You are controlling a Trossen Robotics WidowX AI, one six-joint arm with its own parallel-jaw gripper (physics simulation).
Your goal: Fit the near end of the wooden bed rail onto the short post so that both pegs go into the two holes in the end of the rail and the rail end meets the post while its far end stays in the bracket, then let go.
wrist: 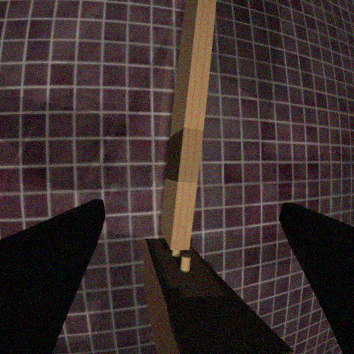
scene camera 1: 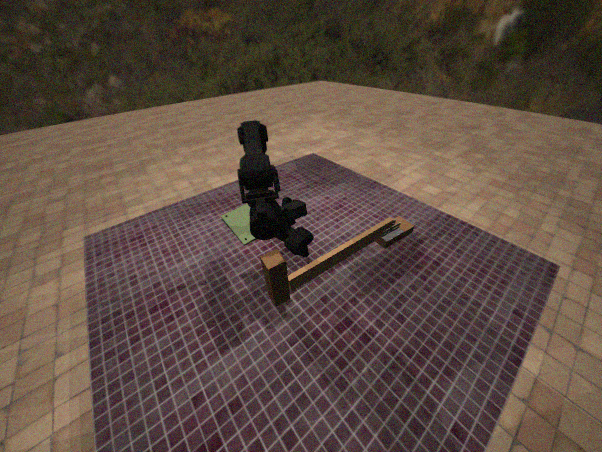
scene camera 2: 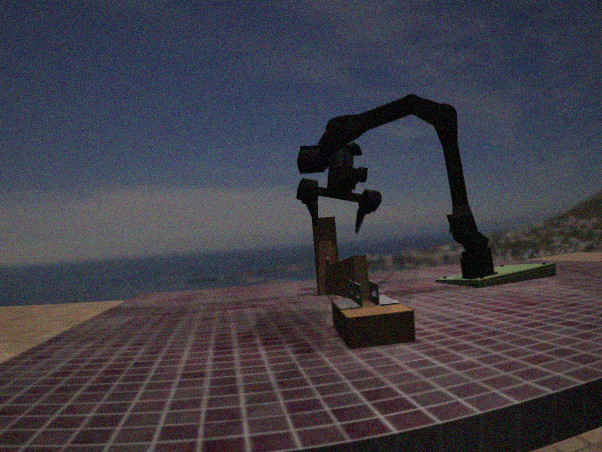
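Pixels of known places: gripper, fingertip midpoint: (wrist: pixel 194 209) (scene camera 2: pixel 336 229); arm's base, origin of the base link: (scene camera 2: pixel 479 276).
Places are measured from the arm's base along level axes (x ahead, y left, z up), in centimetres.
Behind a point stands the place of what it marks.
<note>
The wooden rail (scene camera 1: pixel 340 255) {z 4.1, x 34.0, y 10.6 cm} (scene camera 2: pixel 360 272) {z 6.1, x 33.1, y 35.2 cm} (wrist: pixel 194 120) {z 5.9, x 33.1, y 2.8 cm} has its far end between the metal plates of the bracket (scene camera 1: pixel 406 229) {z 2.0, x 36.3, y 41.8 cm} (scene camera 2: pixel 380 327) {z 0.5, x 33.1, y 46.2 cm}. Its near end is beside the upright short post (scene camera 1: pixel 276 280) {z 10.6, x 35.6, y -13.2 cm} (scene camera 2: pixel 326 250) {z 8.7, x 33.2, y -9.9 cm} (wrist: pixel 162 315) {z 10.9, x 30.6, y -11.1 cm}. In the wrist view two pegs (wrist: pixel 185 264) {z 7.3, x 33.0, y -9.3 cm} (wrist: pixel 176 253) {z 4.2, x 33.1, y -9.6 cm} show in a short gap between rail end and post, so the two do not meet there. How far the pegs reach into the holes is hidden. My gripper (scene camera 1: pixel 302 231) (scene camera 2: pixel 336 225) {z 13.2, x 31.2, y -3.8 cm} (wrist: pixel 194 209) {z 13.2, x 31.2, y -3.8 cm} is open and empty, above the rail near the post, with its fingers wide on either side.
The arm stands on a green base plate (scene camera 1: pixel 235 224) {z -0.1, x -6.1, y -12.5 cm} (scene camera 2: pixel 525 273) {z -0.1, x -8.6, y 6.2 cm} on the tiled purple mat (scene camera 1: pixel 300 380) {z -1.6, x 55.3, y -18.4 cm} (scene camera 2: pixel 200 380) {z -1.6, x 52.0, y 54.3 cm}. One finger is close to the post's top in the second scene view. A pale paved floor (scene camera 1: pixel 40 300) surrounds the mat.
</note>
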